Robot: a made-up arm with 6 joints.
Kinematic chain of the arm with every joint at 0, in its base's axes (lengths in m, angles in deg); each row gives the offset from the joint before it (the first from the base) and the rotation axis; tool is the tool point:
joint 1: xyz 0 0 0.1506 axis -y
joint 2: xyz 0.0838 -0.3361 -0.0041 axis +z
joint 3: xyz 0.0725 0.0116 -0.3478 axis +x
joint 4: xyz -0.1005 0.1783 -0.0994 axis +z
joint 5: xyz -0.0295 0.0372 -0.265 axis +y
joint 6: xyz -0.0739 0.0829 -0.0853 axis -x
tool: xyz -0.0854 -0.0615 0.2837
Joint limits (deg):
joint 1: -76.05..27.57
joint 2: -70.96..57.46
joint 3: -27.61..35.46
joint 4: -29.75..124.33
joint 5: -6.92..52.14
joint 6: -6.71..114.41
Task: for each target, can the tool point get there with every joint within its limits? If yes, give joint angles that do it. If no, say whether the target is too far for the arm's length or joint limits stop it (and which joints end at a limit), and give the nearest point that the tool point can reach.
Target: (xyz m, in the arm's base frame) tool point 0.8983 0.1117 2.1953
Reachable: no: too far | nearest point 0.7736 -0.0928 0.2945 | short by 1.916 m
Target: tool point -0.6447 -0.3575 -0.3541
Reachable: yes | joints -24.99 4.04 -6.28 82.56 8.17 92.11
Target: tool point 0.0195 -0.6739 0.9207
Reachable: no: joint limits stop it (at a limit: joint 1, joint 2, joint 3, joint 5) | nearest point -0.4150 -0.3635 0.6014 | short by 0.622 m
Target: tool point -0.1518 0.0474 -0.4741
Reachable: yes | joints -4.04 5.14 -16.81 2.58 22.75 45.58
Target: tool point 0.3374 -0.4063 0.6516
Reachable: no: joint limits stop it (at a limit: joint 1, joint 2, joint 3, joint 4) | nearest point 0.6014 -0.2703 0.2281 | short by 0.517 m
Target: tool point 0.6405 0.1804 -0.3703
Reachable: yes | joints 19.45 -48.03 -3.77 -9.28 38.93 97.73
